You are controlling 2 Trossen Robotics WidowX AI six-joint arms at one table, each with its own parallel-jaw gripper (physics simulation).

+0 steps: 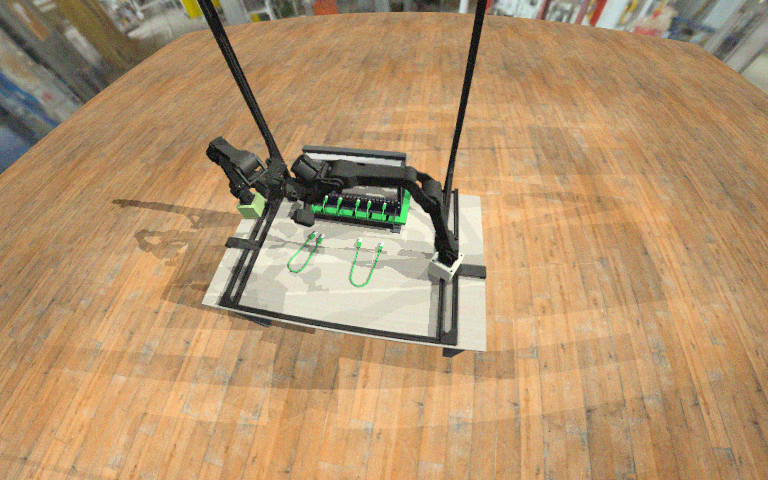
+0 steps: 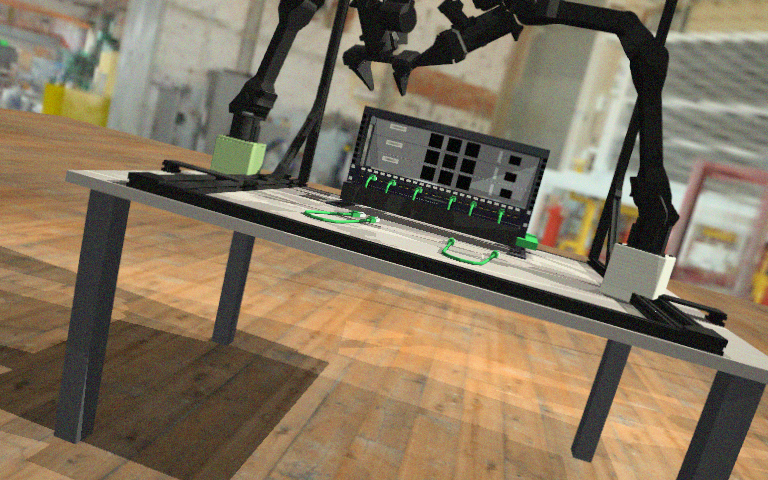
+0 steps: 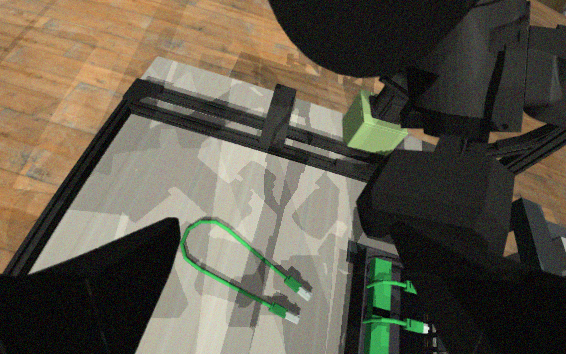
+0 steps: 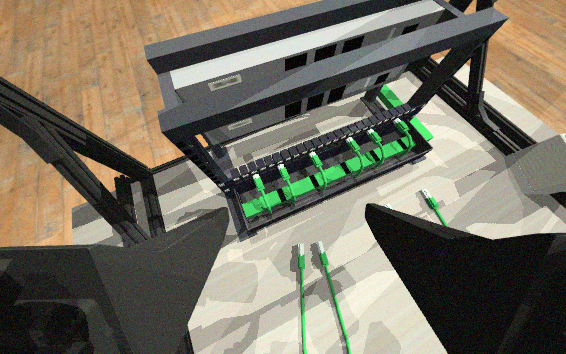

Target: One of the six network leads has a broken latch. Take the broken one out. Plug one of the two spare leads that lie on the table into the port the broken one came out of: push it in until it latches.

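Places are measured from the left arm's base along level axes (x right, y ahead, z up), in centimetres.
Where they show: left gripper, fingertip midpoint: [image 1: 293, 206] [image 2: 413, 63] [image 3: 289, 229]; right gripper, fingertip midpoint: [image 2: 387, 92] [image 4: 296, 211]; left arm's base, link origin: [image 1: 447, 257] [image 2: 645, 250]; right arm's base, link origin: [image 1: 247, 199] [image 2: 242, 139] [image 3: 384, 110].
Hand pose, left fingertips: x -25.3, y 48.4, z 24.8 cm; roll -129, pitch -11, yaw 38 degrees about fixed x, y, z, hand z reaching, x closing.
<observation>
Each offset is from my left fingertips to the top centre of the thing. "*": to the spot under its first point.
Six green leads are plugged in a row along the black patch panel [image 1: 359, 202] [image 2: 430, 211] [image 4: 303, 147]; I cannot tell which latch is broken. The leftmost plug @(* dx +19.3, dy +18.7, dz -25.5 cm) [image 4: 257, 180] [image 2: 371, 180] and the rightmost plug @(* dx +32.6, dy -11.9, dz -25.7 cm) [image 4: 401, 125] [image 2: 500, 214] show clearly. Two spare leads lie on the table in front: the left one [image 1: 297, 259] [image 2: 334, 220] [image 3: 292, 282] [image 4: 301, 281] and the right one [image 1: 353, 267] [image 2: 468, 261] [image 4: 431, 201]. My right gripper [image 4: 296, 211] [image 2: 380, 71] is open and empty, high above the left spare's plugs. My left gripper [image 3: 289, 229] is open and empty, high beside it.
A grey rack unit @(dx +37.8, dy +8.5, dz -10.9 cm) [image 2: 411, 148] [image 4: 281, 46] stands behind the panel. The green base block [image 1: 251, 207] [image 2: 236, 154] [image 3: 373, 130] and the white base block [image 1: 446, 268] sit on black frame rails [image 1: 241, 271]. Two black poles [image 1: 244, 86] [image 1: 468, 86] rise from the table.
</observation>
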